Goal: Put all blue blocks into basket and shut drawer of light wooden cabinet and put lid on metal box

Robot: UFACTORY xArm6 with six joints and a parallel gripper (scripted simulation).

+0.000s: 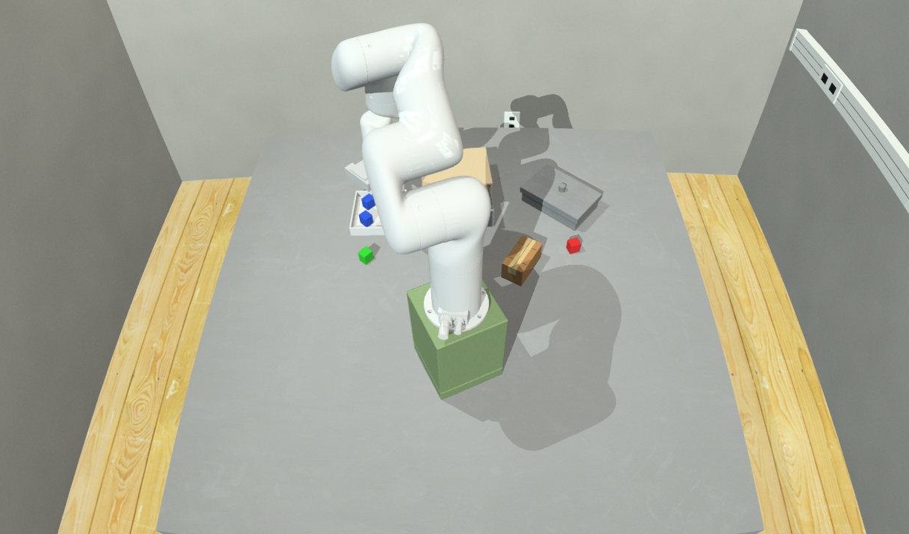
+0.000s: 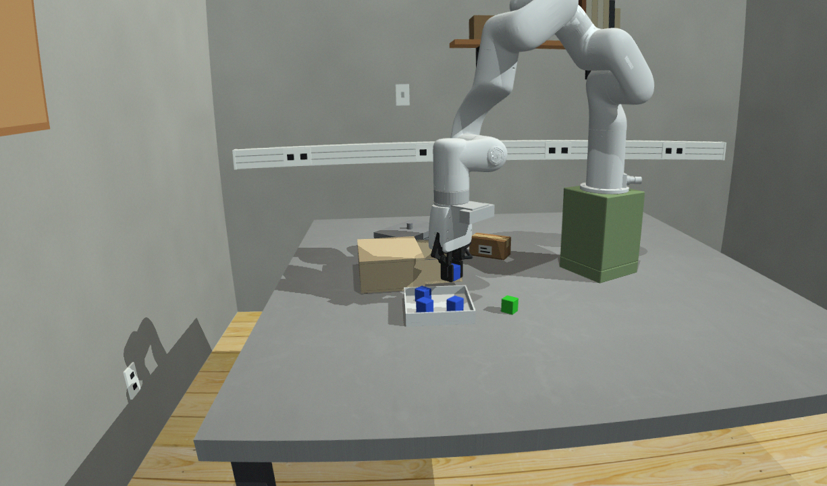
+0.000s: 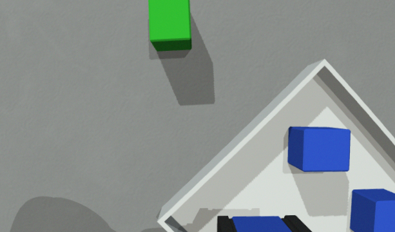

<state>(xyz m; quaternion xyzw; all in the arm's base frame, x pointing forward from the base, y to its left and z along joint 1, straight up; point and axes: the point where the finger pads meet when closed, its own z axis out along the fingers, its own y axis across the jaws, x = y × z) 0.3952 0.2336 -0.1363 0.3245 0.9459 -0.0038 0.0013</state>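
The white basket is 3 cm ahead of my hand, 4 cm to the left of it and 7 cm below it. Also, from my hand: light wooden cabinet 11 cm ahead, 17 cm to the right, 4 cm below; brown cardboard box 11 cm behind, 36 cm to the right, 5 cm below; grey metal lid 13 cm ahead, 46 cm to the right, 3 cm below.
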